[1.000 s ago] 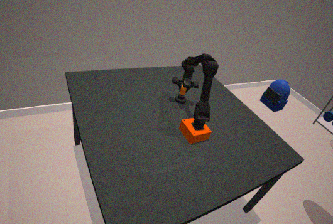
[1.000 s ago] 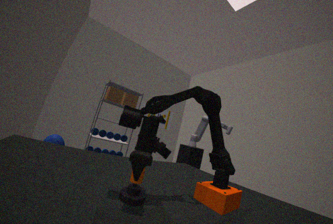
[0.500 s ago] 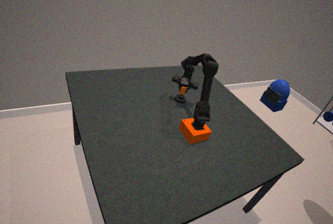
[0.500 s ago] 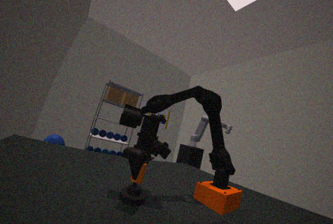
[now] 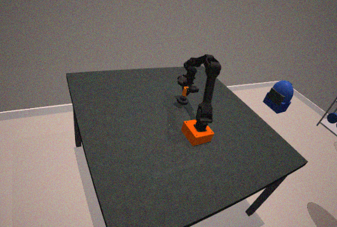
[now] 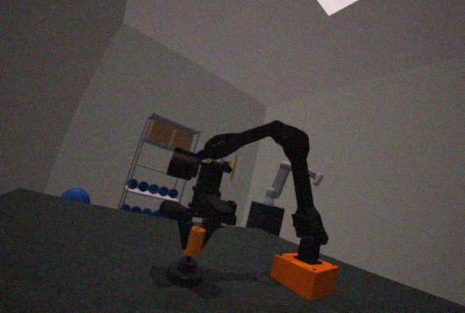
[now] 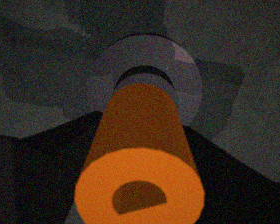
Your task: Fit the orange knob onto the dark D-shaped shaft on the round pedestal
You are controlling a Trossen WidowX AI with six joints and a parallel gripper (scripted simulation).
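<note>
Now: gripper tip 2 cm below the orange knob. Also, from my gripper tip: round pedestal (4 cm below).
</note>
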